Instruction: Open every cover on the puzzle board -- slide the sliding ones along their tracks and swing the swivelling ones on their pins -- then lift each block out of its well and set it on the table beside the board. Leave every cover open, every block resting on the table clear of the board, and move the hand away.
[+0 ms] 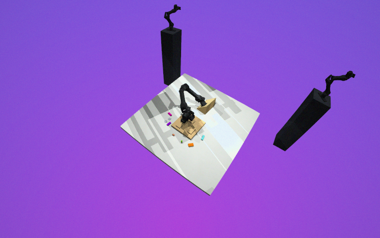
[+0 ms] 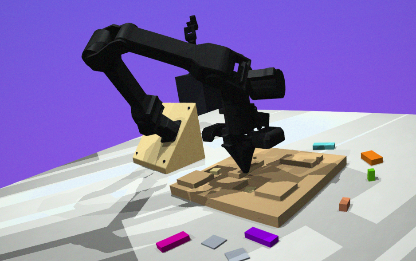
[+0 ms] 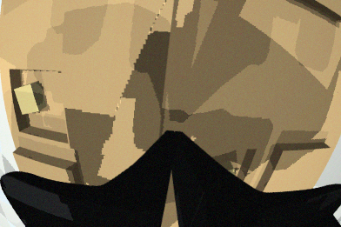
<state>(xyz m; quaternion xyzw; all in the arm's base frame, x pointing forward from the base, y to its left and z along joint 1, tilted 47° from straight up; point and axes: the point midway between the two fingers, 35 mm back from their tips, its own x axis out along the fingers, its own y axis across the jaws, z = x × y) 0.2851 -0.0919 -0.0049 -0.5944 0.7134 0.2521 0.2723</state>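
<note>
Right now the tan puzzle board is 1 cm ahead of my gripper tip, 3 cm to the left of it and 1 cm below it. The rest, counted from my gripper tip: cyan piece (8 cm ahead, 27 cm to the left, 3 cm below); then magenta piece (2 cm ahead, 25 cm to the right, 3 cm below); then purple piece (14 cm ahead, 17 cm to the right, 3 cm below).
</note>
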